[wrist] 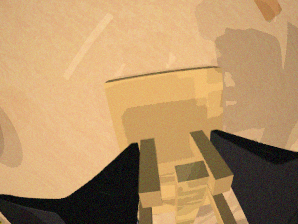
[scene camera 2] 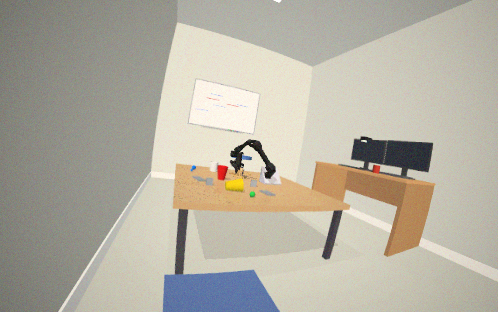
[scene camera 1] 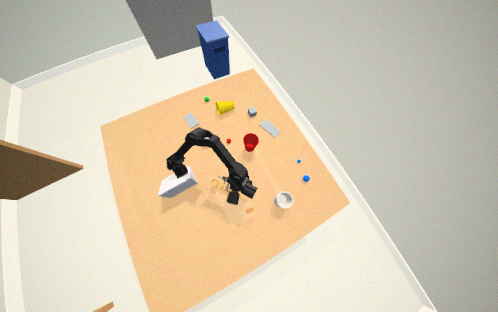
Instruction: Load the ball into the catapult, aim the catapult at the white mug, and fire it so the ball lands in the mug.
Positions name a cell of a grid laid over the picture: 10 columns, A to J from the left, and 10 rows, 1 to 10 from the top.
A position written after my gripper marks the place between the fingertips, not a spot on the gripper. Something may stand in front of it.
Observation:
I see my gripper (wrist: F7) and a wooden catapult (wrist: F6).

